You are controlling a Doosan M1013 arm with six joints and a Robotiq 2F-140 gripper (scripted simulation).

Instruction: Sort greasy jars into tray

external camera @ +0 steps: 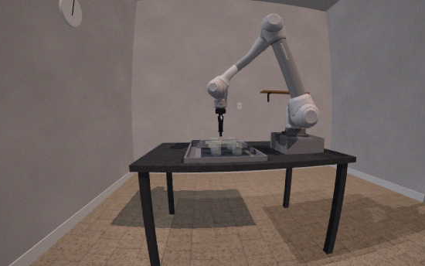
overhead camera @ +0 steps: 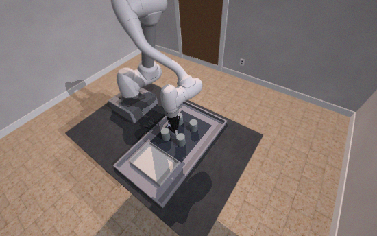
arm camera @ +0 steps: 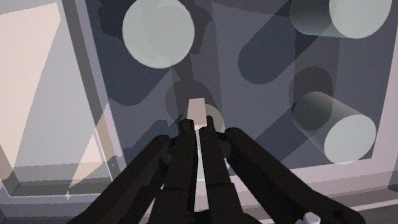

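Right now my hand is 100 mm above the dark drying mat, 80 mm to the right of it and 20 mm past it. From my hand the other things lie so: tray: 240 mm to the right, 100 mm below, 40 mm ahead.
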